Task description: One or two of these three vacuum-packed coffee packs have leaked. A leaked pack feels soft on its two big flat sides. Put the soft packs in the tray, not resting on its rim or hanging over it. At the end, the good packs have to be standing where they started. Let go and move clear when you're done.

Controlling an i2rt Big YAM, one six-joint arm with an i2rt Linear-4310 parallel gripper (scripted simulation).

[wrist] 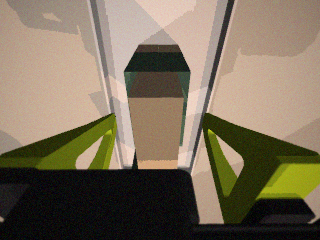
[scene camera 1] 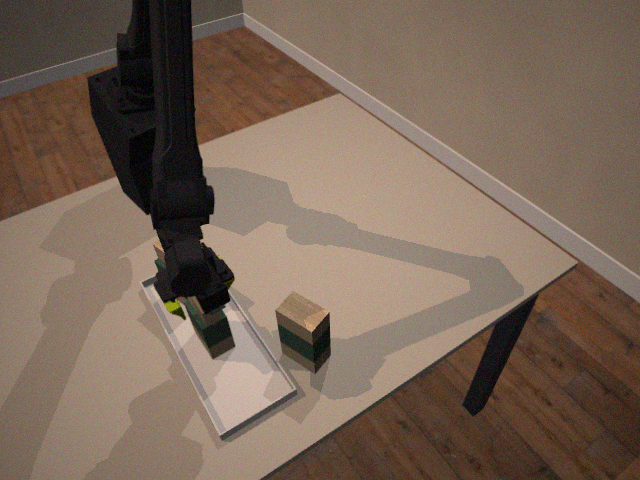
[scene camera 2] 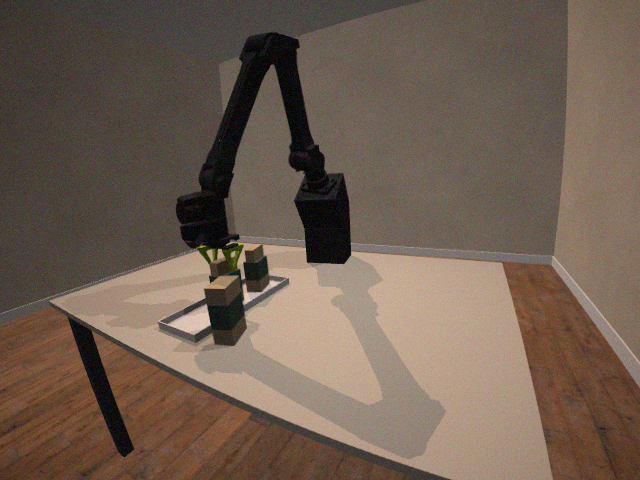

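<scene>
My gripper (scene camera 1: 203, 307) (wrist: 159, 119) (scene camera 2: 223, 270). Shallow white tray (scene camera 1: 243, 382) (wrist: 202, 39) (scene camera 2: 193, 318).
</scene>
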